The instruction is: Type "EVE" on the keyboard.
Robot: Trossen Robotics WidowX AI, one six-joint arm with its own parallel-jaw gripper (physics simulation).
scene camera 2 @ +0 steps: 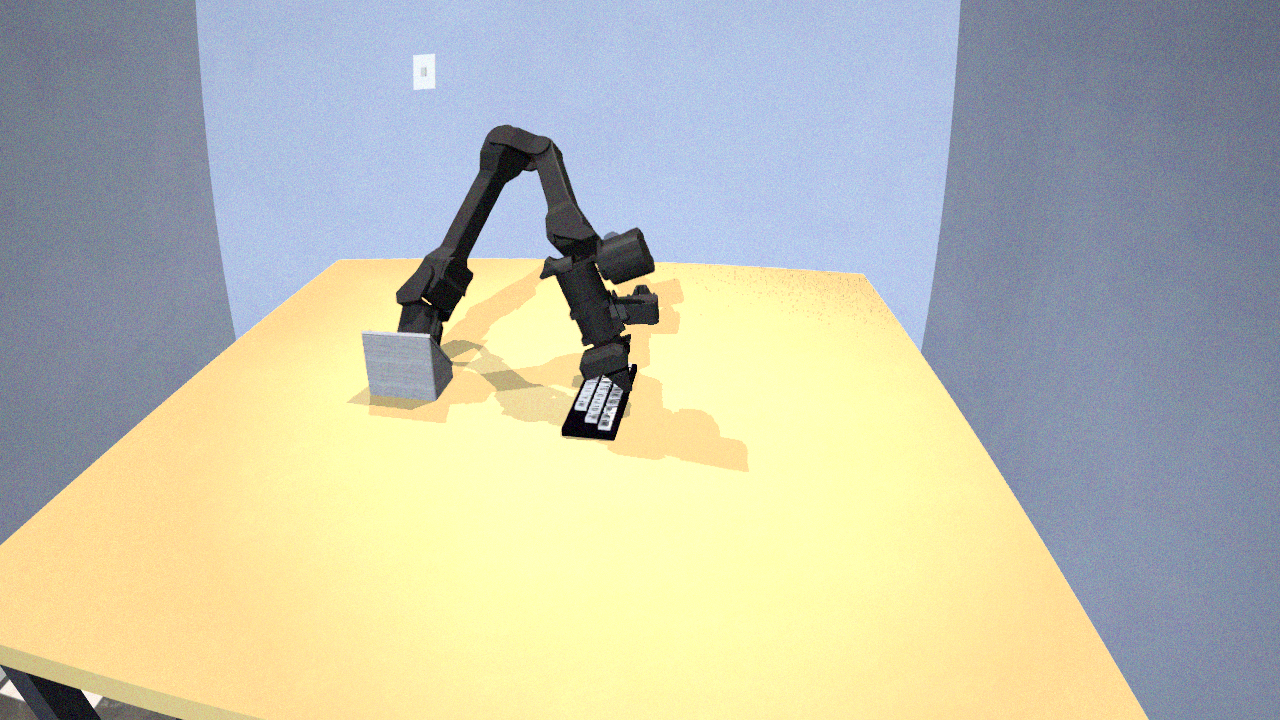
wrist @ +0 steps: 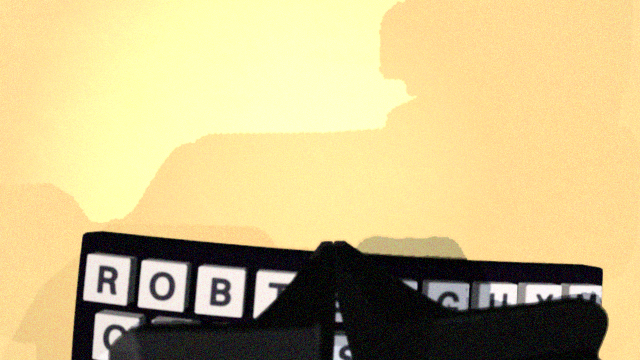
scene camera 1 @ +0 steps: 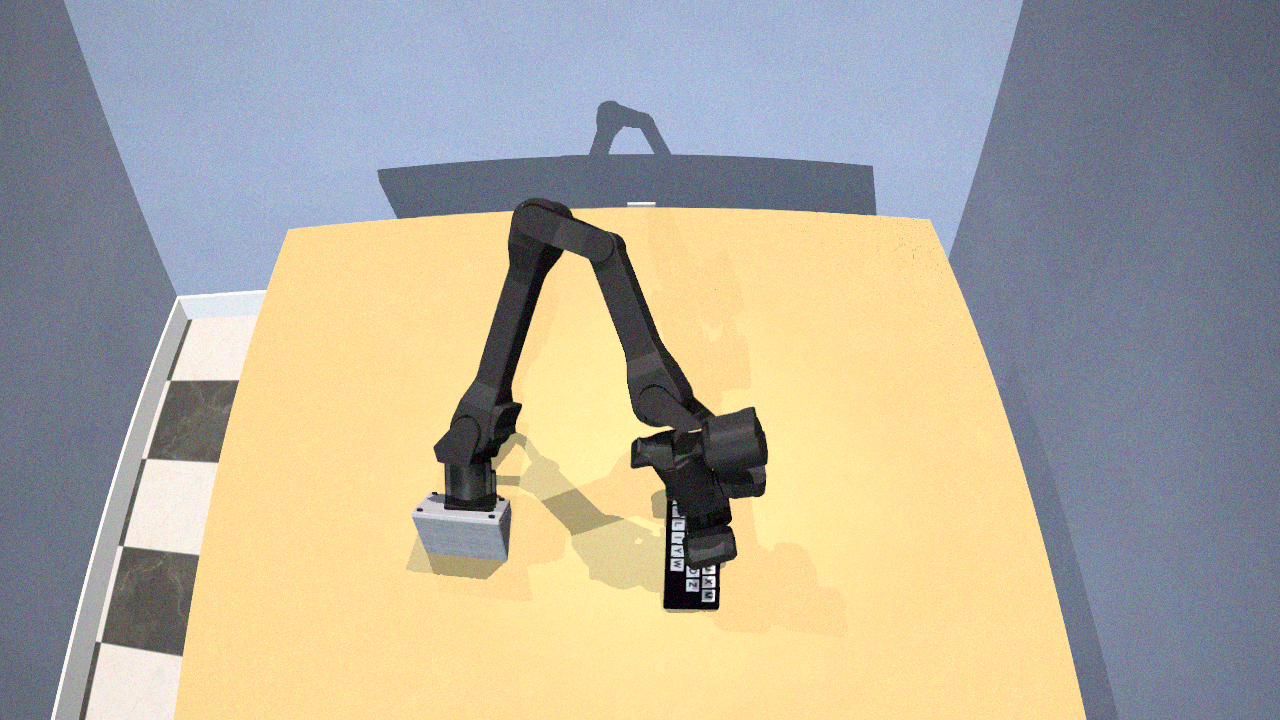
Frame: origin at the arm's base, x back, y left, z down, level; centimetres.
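Where they show: gripper, fingertip midpoint: (scene camera 2: pixel 629 390) (wrist: pixel 332 251) (scene camera 1: pixel 721 528); arm's base at its link origin: (scene camera 2: pixel 414 348) (scene camera 1: pixel 468 504).
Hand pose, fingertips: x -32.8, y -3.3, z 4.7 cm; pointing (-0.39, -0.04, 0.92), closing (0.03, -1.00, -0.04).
Things, the pixels of their top centre, and the offset from my fingertips. Level surfaces: height alone.
- black keyboard at its top centre: (scene camera 1: pixel 693 534) (scene camera 2: pixel 602 390) dx +3.9, dy -0.7, dz -0.4 cm
- T key at its top centre: (wrist: pixel 278 297) dx +1.4, dy +2.0, dz -0.4 cm
- R key at its top centre: (wrist: pixel 106 279) dx +0.5, dy +8.1, dz -0.4 cm
- O key at its top centre: (wrist: pixel 162 286) dx +0.8, dy +6.1, dz -0.4 cm
- B key at its top centre: (wrist: pixel 220 292) dx +1.1, dy +4.1, dz -0.4 cm
- G key at its top centre: (wrist: pixel 447 305) dx +2.3, dy -4.1, dz -0.4 cm
- yellow table at its surface level: dz +1.2 cm
The black keyboard (scene camera 1: pixel 677 595) (scene camera 2: pixel 586 432) (wrist: pixel 200 250) with white letter keys lies on the table. My gripper (scene camera 2: pixel 627 386) (wrist: pixel 332 251) is shut with nothing between its fingers. It points down with its tips low at the keyboard; whether they touch a key I cannot tell. In the wrist view the fingers hide the top-row key right of the T key (wrist: pixel 267 295). The R key (wrist: pixel 107 279), O key (wrist: pixel 162 286), B key (wrist: pixel 220 291) and part of the G key (wrist: pixel 452 295) show in that row. No E or V can be read. In scene camera 1 the fingertips are hidden.
The arm's grey base block (scene camera 1: pixel 460 537) (scene camera 2: pixel 398 365) stands on the yellow table (scene camera 1: pixel 358 358) (scene camera 2: pixel 447 555) (wrist: pixel 250 75), left of the keyboard in both scene views. The arm arches up between them and casts shadows. Walls stand behind and at the sides.
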